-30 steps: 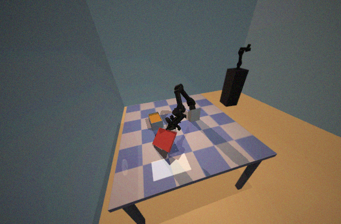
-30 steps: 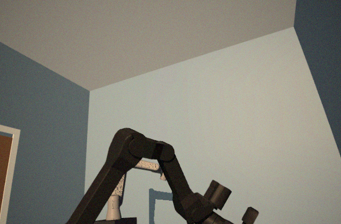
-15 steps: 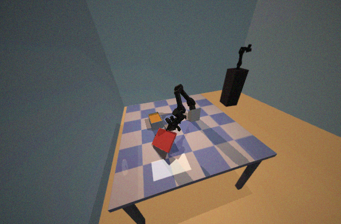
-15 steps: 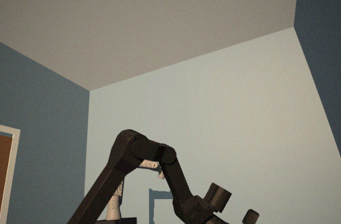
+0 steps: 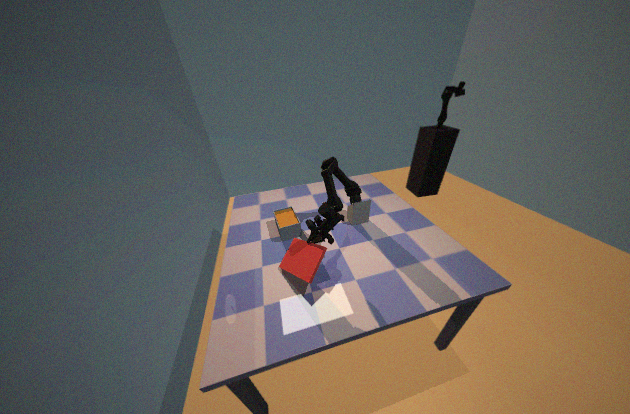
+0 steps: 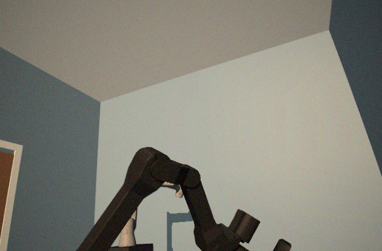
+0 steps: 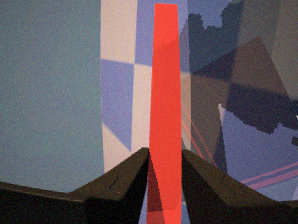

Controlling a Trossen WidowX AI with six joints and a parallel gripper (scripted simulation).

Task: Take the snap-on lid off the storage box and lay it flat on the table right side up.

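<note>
Right now my gripper tip is 6 cm to the right of the red lid, 5 cm short of it and 3 cm above it. Also, from my gripper tip: grey storage box 29 cm to the right, 11 cm ahead, 7 cm below.
</note>
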